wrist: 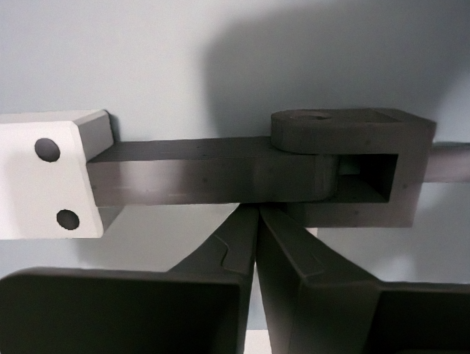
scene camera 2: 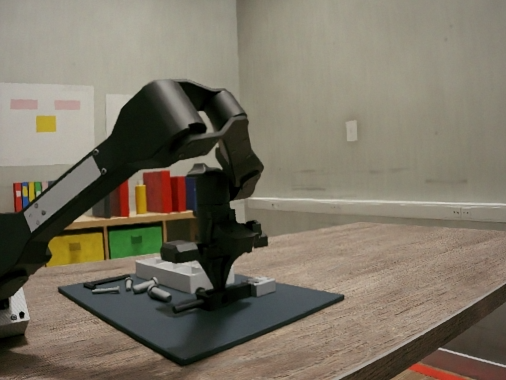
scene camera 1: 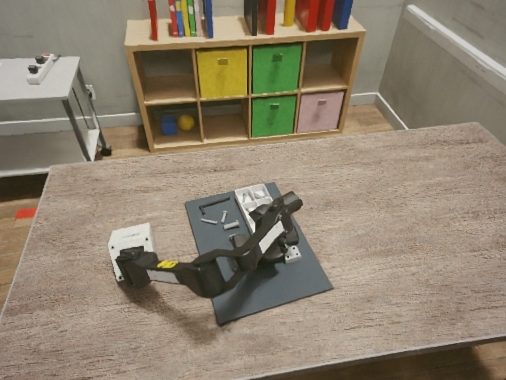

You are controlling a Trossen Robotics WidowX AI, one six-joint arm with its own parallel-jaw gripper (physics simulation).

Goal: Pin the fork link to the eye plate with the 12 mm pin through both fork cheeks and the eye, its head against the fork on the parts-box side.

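Frame: origin at the arm's base, x ahead, y left, z up, level; metres.
Where they show: gripper, between the fingertips: (wrist: 254, 211) (scene camera 2: 220, 293); arm's base, origin of its link: (scene camera 1: 133, 258).
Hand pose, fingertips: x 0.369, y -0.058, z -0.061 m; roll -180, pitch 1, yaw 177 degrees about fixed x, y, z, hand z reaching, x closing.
Things, the pixels of their top centre, and the offset from my fingertips. Level surfaces: height alone.
- white block, centre of its top: (wrist: 12, 188) (scene camera 2: 258, 279) (scene camera 1: 291, 252) dx +0.077, dy -0.014, dz +0.012 m
- dark fork link, centre of its top: (wrist: 439, 179) (scene camera 2: 199, 295) (scene camera 1: 249, 263) dx -0.054, dy -0.018, dz +0.012 m
- white parts box, centre of its top: (scene camera 2: 181, 263) (scene camera 1: 259, 207) dx +0.037, dy +0.181, dz +0.023 m
- black hex key, centre of its top: (scene camera 2: 110, 279) (scene camera 1: 216, 204) dx -0.095, dy +0.258, dz -0.003 m
- dark mat, height of its surface: dz -0.012 m
- wooden table, height of its surface: dz -0.022 m
The dark eye plate (wrist: 175, 182) (scene camera 2: 241, 292) sticks out of a white block (wrist: 40, 180) (scene camera 1: 292, 254) (scene camera 2: 264, 286). The dark fork link (wrist: 407, 185) (scene camera 2: 187, 305) lies in line with it, its cheeks on both sides of the eye end. The upper cheek's hole shows in the wrist view; no pin can be made out in it. My gripper (wrist: 254, 211) (scene camera 2: 214, 289) is shut, its fingertips together against the eye plate's parts-box side, beside the lower cheek; nothing shows between them. Loose headed pins (scene camera 1: 231, 225) (scene camera 2: 159, 293) lie on the mat; I cannot tell which is 12 mm.
The white parts box (scene camera 1: 241, 198) (scene camera 2: 165, 273) stands at the mat's back edge, with small parts in its compartments. A black hex key (scene camera 1: 215, 204) (scene camera 2: 107, 281) lies near the loose pins. The dark mat (scene camera 1: 295, 287) (scene camera 2: 165, 342) lies on the wooden table (scene camera 1: 400, 225).
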